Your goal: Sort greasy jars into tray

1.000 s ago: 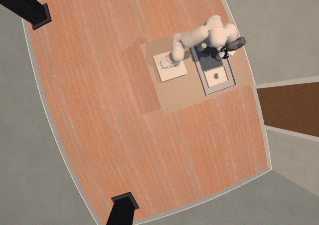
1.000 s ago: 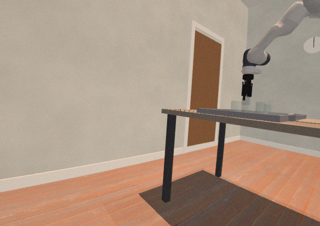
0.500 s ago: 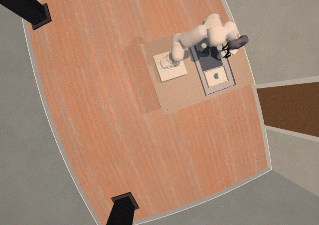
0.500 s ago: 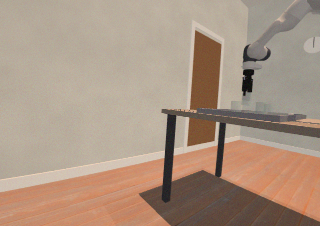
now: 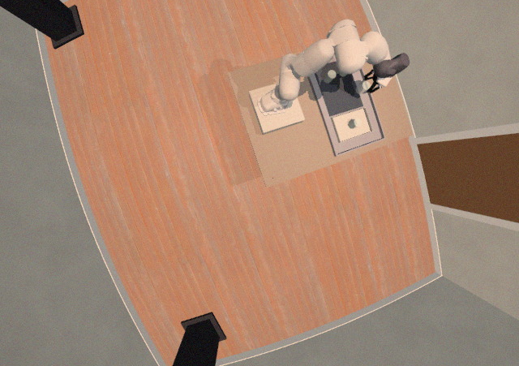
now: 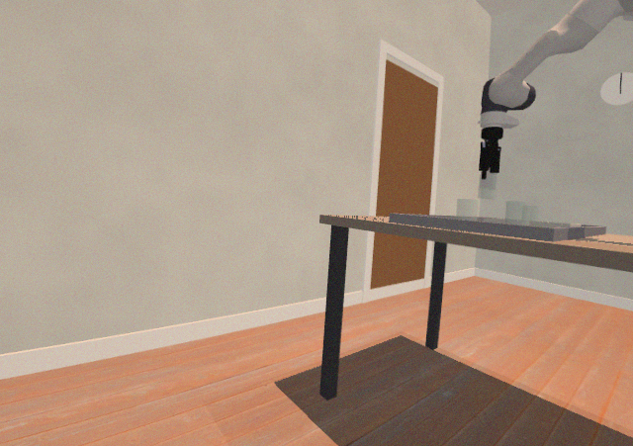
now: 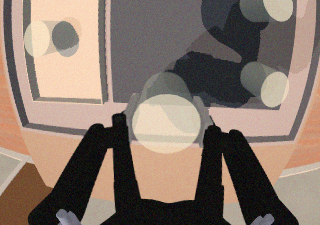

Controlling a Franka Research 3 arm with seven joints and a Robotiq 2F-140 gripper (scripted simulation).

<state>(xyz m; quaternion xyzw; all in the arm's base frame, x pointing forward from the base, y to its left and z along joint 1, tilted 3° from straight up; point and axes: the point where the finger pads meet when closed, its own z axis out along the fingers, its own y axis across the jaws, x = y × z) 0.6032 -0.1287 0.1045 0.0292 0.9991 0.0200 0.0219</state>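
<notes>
Right now the tray is 220 mm to the right of my hand, 160 mm below it and 100 mm behind it. Also, from my hand: grey drying mat 170 mm below, 100 mm to the left, 90 mm behind.
</notes>
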